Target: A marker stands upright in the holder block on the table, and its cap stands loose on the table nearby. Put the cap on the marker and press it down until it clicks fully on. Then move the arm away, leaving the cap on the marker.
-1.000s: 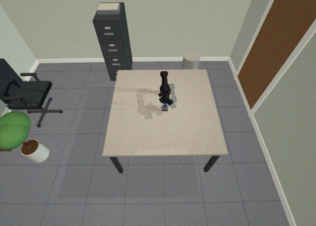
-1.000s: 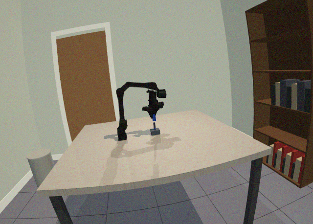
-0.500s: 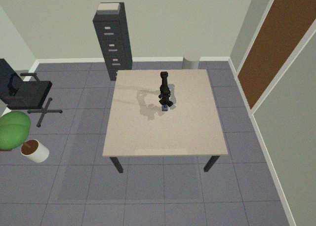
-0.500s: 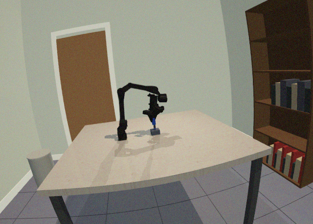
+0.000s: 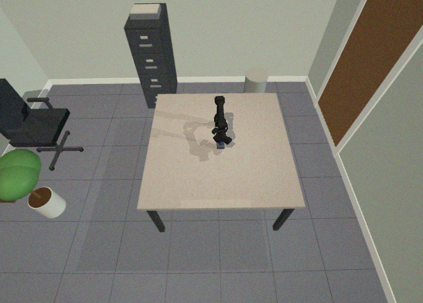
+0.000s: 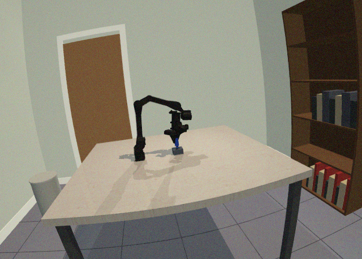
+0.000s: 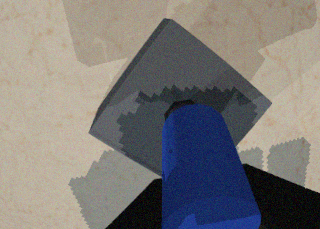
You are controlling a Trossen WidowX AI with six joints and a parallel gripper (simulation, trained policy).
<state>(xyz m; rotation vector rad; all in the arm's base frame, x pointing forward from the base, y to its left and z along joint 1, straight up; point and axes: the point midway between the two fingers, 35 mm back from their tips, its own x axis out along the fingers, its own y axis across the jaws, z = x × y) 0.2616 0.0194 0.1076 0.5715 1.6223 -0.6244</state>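
My gripper tip is now 1 cm short of the grey holder block, 1 cm to the left of it and 6 cm above it. Also, from my gripper tip: blue cap 1 cm ahead, 1 cm to the right, 1 cm above.
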